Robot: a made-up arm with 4 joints.
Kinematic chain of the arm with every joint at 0, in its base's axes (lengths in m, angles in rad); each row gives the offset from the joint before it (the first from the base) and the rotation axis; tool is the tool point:
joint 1: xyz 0 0 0.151 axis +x
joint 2: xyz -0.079 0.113 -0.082 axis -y
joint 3: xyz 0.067 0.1 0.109 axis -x
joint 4: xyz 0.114 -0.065 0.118 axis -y
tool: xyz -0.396 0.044 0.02
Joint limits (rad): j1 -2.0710..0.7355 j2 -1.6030..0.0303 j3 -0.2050..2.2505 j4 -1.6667..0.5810
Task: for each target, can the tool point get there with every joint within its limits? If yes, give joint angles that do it. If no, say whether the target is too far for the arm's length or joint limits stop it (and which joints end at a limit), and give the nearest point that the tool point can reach.
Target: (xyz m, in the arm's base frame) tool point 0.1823 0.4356 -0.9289
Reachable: no: too far | nearest point 0.1201 0.2939 -0.5776 | short by 0.384 m
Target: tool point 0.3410 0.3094 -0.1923
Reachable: yes | joints -1.7030 -0.6557 0.2166 -1.2321
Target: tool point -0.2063 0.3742 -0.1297
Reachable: yes | joints -0.9556 -0.3483 1.4073 -0.2591
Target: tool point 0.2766 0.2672 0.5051
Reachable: yes | joints 0.4754 -1.1909 0.5802 -0.6464
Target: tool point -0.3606 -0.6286 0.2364
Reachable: no: joint limits stop it (at a limit: joint 1, joint 3, joint 4) | nearest point -0.2280 -0.6079 -0.2268 | short by 0.482 m
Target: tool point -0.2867 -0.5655 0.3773
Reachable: no: joint limits stop it (at a limit: joint 1, joint 2, joint 3) | nearest point -0.1513 -0.2233 0.5523 | short by 0.408 m
